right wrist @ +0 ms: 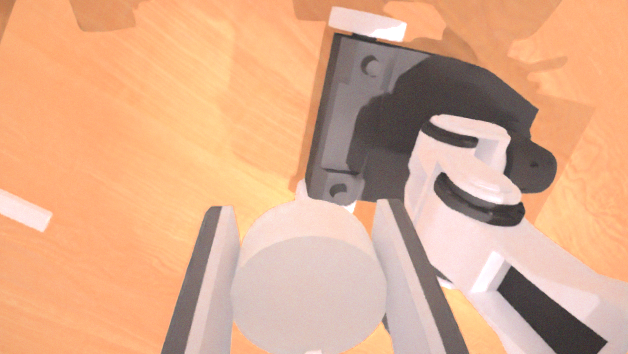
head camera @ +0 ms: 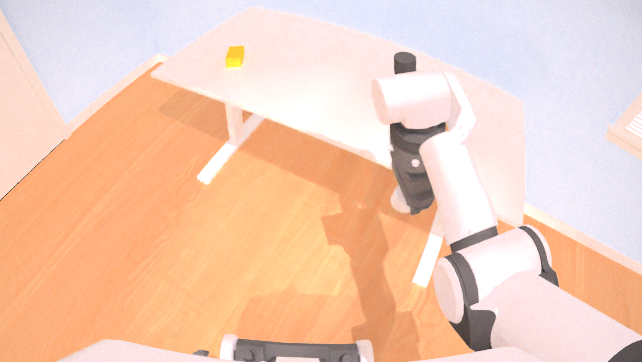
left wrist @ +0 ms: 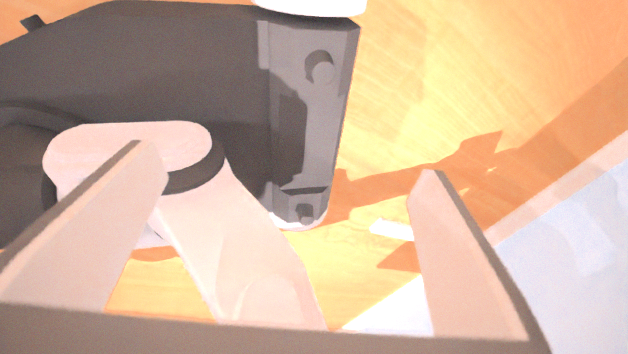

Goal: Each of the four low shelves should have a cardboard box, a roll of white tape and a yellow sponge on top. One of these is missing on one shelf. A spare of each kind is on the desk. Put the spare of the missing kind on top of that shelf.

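Frame: origin at the robot's base, x ahead, y left, z up, level; metres.
Seen in the pictures: left gripper, fingertip midpoint: [left wrist: 290, 172]; right gripper, fingertip midpoint: [right wrist: 305, 220] [head camera: 410, 201].
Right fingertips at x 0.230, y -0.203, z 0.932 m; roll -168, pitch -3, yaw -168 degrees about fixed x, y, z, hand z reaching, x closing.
Observation:
Pixels of each thing's top centre, then the offset from my right fingertips to it. "*": a spot on its surface instead. Level surfaces: height alone.
- white tape, top centre: [right wrist: 312, 314] [head camera: 406, 194] dz +0.027, dx -0.003, dy +0.016 m
- yellow sponge, top centre: [head camera: 234, 51] dz -0.166, dx +0.792, dy +0.505 m
- white desk, surface height: dz -0.211 m
- wooden floor, surface height: dz -0.931 m
- pale piece with stripes, surface spot: [head camera: 625, 131] * dz -0.087, dx +0.504, dy -1.341 m
My right gripper [right wrist: 305, 220] is shut on the roll of white tape [right wrist: 310, 295] [head camera: 399, 201], which sits between both fingers. In the head view it hangs in front of the desk's near edge, partly hidden by the dark gripper body. My left gripper [left wrist: 290, 172] is open, with no object between its fingers; it does not show clearly in the head view. A yellow sponge [head camera: 235, 56] lies on the far left part of the white desk [head camera: 310, 65]. No cardboard box shows in these views. I cannot make out any low shelf with its items.
The desk's white feet [head camera: 217, 164] [head camera: 428, 262] stand on the wooden floor [head camera: 175, 240]. A pale panel [head camera: 22, 110] stands at the left edge, and a pale piece with stripes [head camera: 625, 131] at the right edge. The dark wheeled base [right wrist: 345, 120] [left wrist: 312, 120] is near both grippers.

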